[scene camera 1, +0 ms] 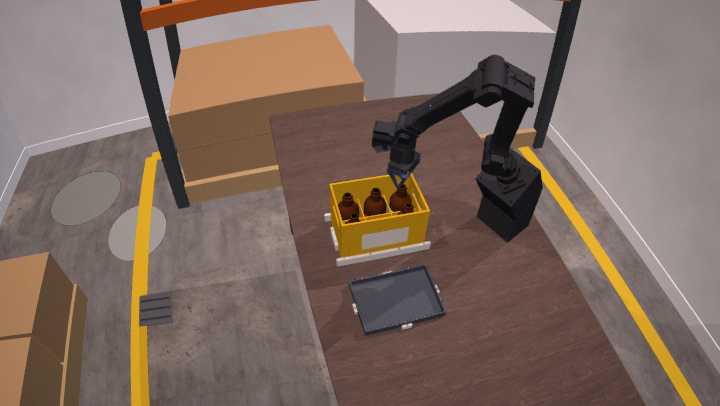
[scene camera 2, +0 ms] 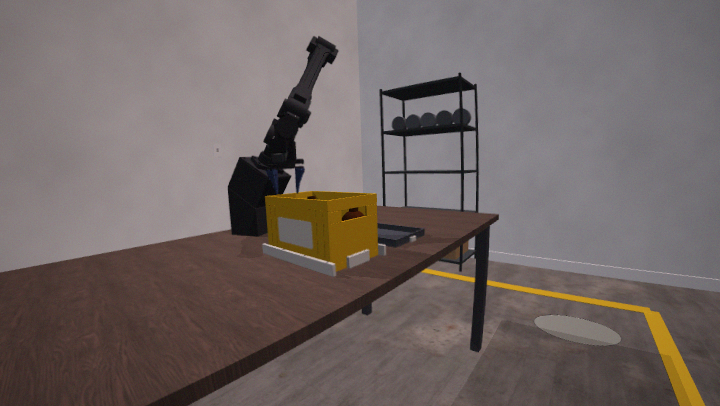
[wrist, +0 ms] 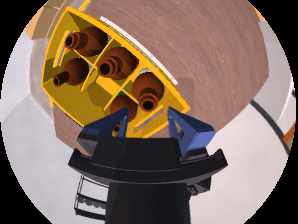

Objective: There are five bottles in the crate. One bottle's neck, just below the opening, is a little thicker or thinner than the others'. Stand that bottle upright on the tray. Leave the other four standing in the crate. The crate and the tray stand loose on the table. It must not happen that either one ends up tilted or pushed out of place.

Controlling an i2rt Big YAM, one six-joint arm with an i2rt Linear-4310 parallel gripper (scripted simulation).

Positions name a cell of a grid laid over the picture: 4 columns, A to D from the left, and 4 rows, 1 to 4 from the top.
Scene:
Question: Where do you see a glass bottle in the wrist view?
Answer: B2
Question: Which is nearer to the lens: the yellow crate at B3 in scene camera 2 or the dark grey tray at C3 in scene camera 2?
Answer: The yellow crate.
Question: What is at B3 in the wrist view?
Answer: The gripper.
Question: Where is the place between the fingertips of the gripper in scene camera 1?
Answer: C2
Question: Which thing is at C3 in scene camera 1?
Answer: A dark grey tray.

